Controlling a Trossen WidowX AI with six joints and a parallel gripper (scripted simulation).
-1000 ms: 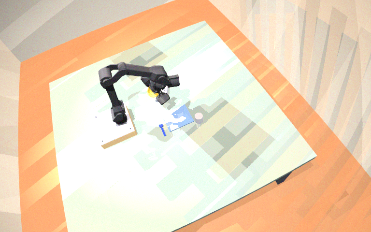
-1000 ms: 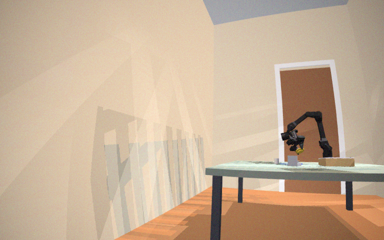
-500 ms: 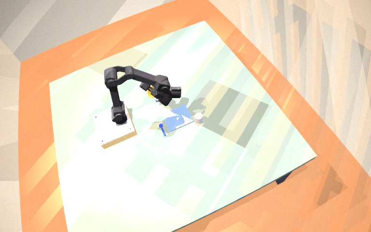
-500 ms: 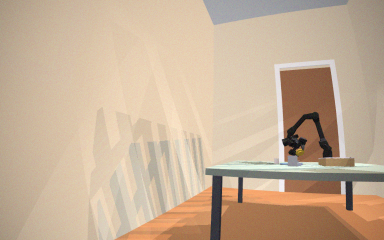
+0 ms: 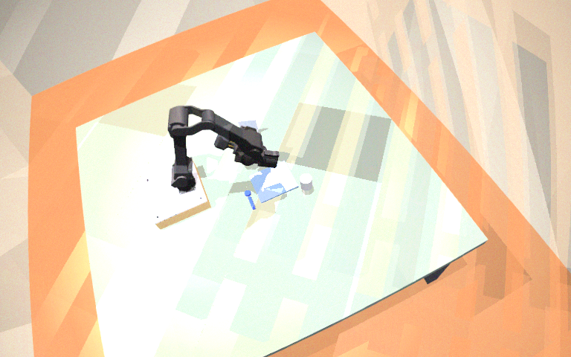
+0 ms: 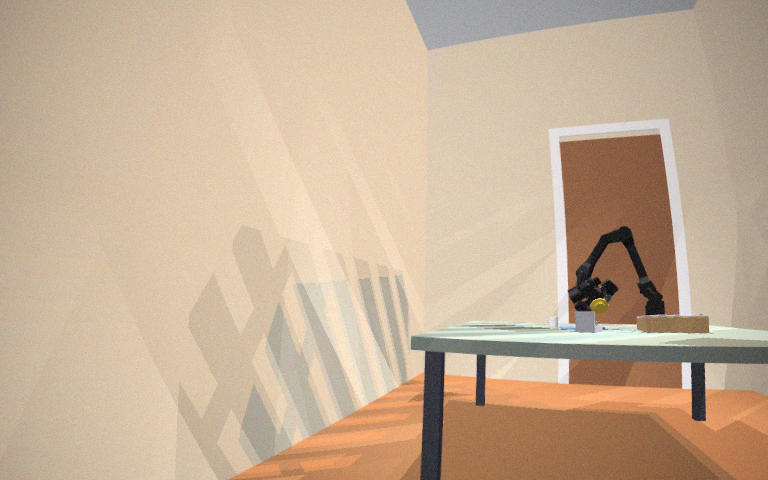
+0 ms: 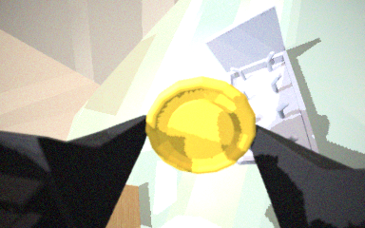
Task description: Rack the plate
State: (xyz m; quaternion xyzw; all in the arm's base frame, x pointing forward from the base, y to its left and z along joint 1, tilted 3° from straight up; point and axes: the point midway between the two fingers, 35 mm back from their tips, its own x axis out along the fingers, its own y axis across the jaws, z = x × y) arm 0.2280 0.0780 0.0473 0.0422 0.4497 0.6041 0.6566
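The grey dish rack lies 7 cm below my gripper tip, 4 cm to the left of it and 4 cm ahead of it. The rest, counted from my gripper tip: blue spoon 21 cm to the right, 9 cm below, 2 cm behind; then white cup 23 cm to the right, 20 cm ahead, 7 cm below; then yellow plate 1 cm to the right.
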